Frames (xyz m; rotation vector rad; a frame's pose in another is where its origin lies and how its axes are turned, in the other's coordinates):
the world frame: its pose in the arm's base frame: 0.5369 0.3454 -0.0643 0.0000 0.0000 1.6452
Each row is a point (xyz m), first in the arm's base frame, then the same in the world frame.
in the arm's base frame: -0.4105 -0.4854 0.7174
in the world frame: -0.7581 1.0065 0.7817
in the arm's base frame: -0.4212 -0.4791 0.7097
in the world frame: -0.7510 1.0167 0.7740
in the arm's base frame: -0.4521 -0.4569 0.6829
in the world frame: -0.7266 1.0459 0.7472
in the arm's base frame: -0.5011 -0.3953 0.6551
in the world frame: -0.6615 1.0902 0.7194
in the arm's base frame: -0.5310 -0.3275 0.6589
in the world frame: -0.5917 1.1150 0.7232
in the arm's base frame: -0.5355 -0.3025 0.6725
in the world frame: -0.5664 1.1176 0.7368
